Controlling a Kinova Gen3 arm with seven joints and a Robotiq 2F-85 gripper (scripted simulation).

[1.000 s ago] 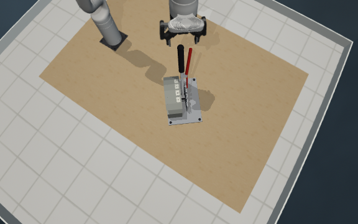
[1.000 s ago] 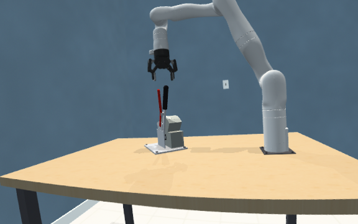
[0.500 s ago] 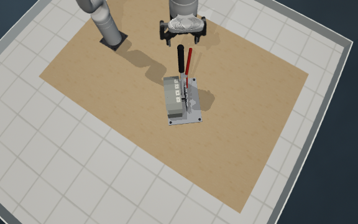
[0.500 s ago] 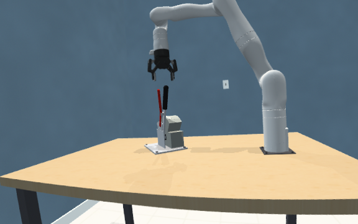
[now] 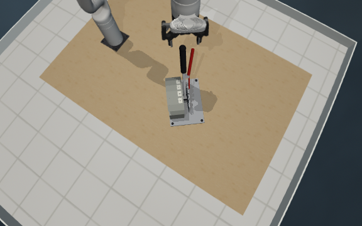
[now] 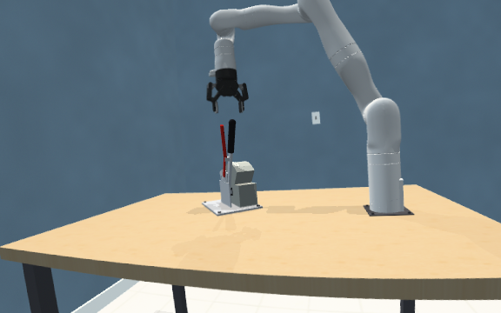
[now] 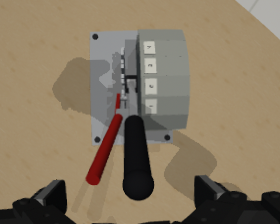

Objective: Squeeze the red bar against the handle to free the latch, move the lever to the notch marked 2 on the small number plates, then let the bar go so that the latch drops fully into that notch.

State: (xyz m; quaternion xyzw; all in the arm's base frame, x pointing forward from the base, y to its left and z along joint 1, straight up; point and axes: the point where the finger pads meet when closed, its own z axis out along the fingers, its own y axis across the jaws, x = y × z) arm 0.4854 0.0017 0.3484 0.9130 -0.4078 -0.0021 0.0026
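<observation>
The red bar is 170 mm below my hand, 40 mm ahead of it and 20 mm to the right of it.
</observation>
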